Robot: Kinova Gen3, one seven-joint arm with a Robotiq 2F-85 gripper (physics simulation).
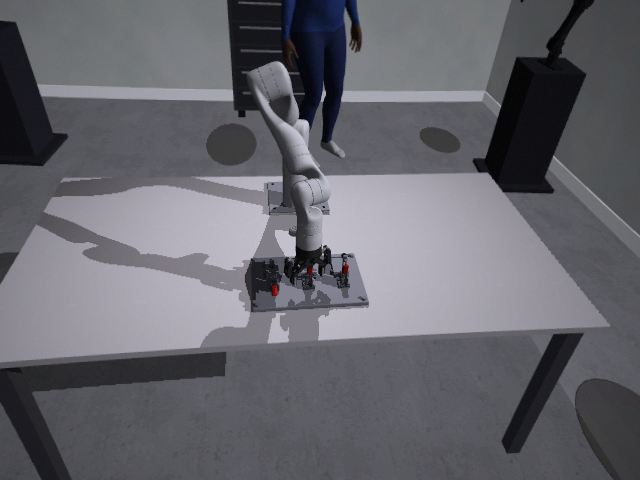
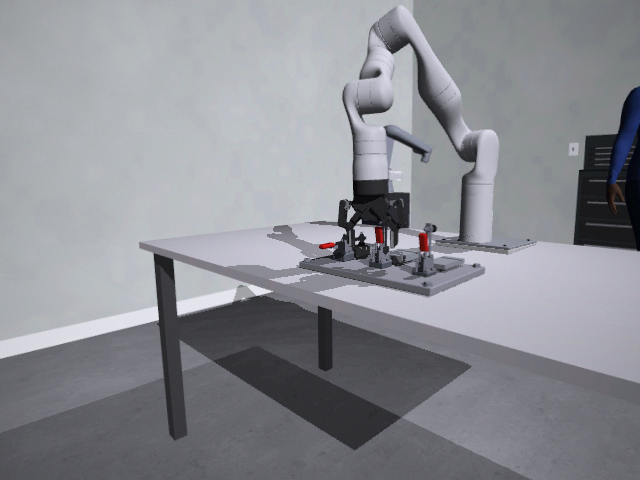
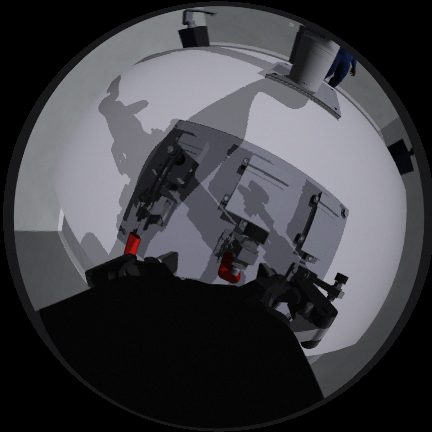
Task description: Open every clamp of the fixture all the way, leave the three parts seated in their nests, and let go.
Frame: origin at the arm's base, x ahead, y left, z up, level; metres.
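Seen in the pictures: gripper, between the fingertips: (image 1: 307, 279) (image 2: 372, 247) (image 3: 216, 267); arm's base, origin of its link: (image 2: 474, 240) (image 3: 302, 82).
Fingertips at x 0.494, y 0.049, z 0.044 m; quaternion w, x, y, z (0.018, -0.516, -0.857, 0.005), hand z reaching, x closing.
Observation:
Offsets run from my fingertips to a thing's top centre. "*": to the spot under its first point. Level surfaces: height alone.
The fixture plate (image 1: 330, 299) (image 2: 454, 279) (image 3: 185, 242) carries three red-handled clamps. The left clamp's handle {* 0.053 m ahead, 0.096 m right, 0.001 m up} (image 1: 274, 290) (image 2: 326, 245) (image 3: 132, 244) lies low toward the front, with its arm down over its shadowed nest. The middle clamp's handle {0.012 m back, 0.006 m left, 0.045 m up} (image 1: 310, 270) (image 2: 379, 235) (image 3: 229, 272) stands upright, its arm raised. The right clamp's handle {0.029 m back, 0.115 m left, 0.036 m up} (image 1: 345, 269) (image 2: 423, 241) is upright too, its arm raised. The middle part {0.099 m back, 0.004 m right, 0.024 m down} (image 3: 265, 195) and right part {0.118 m back, 0.104 m left, 0.029 m down} (image 2: 449, 263) (image 3: 325, 225) lie flat in their nests; the left part is hard to make out. My gripper (image 1: 308, 274) (image 2: 373, 240) (image 3: 216, 267) is open, low, its fingers either side of the middle handle.
The fixture stands on a white table {0.060 m down} (image 1: 439, 248) (image 2: 542, 294) (image 3: 325, 135). The arm's base plate (image 1: 276, 198) (image 2: 509, 245) (image 3: 330, 102) is behind it. The raised clamp arms stand close to my fingers. A person in blue (image 1: 323, 62) stands behind the table.

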